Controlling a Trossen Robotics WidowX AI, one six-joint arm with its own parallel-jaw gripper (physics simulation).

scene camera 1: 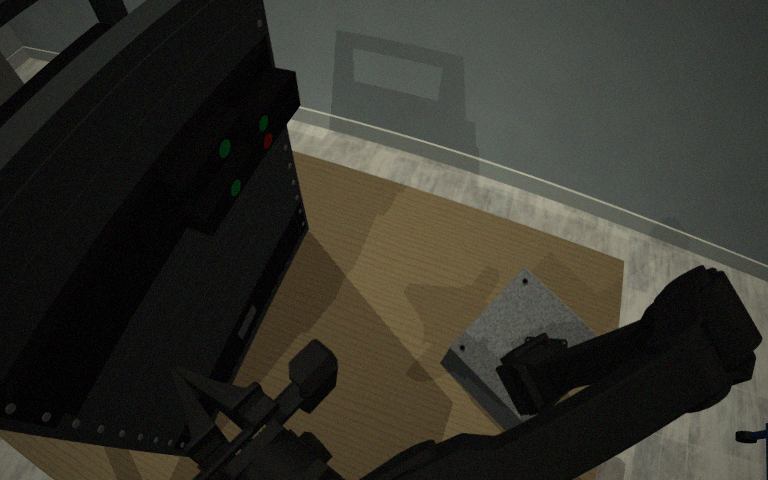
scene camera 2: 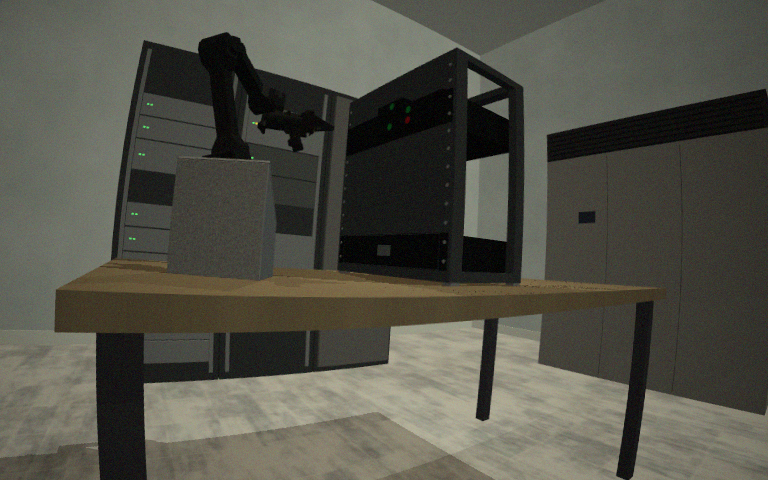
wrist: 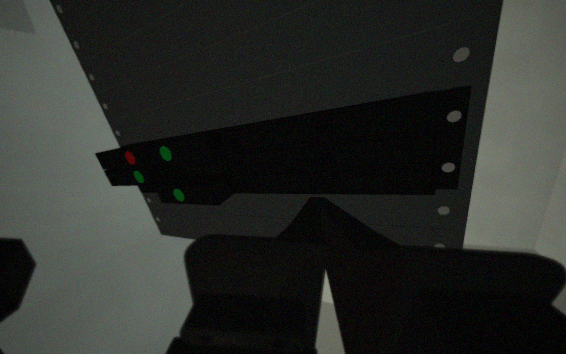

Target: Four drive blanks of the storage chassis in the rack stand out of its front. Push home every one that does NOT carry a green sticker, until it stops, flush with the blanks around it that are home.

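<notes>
My gripper (scene camera 1: 175, 369), (scene camera 2: 334, 128), (wrist: 316, 204). Rack (scene camera 1: 146, 236), (scene camera 2: 403, 204), (wrist: 382, 115).
</notes>
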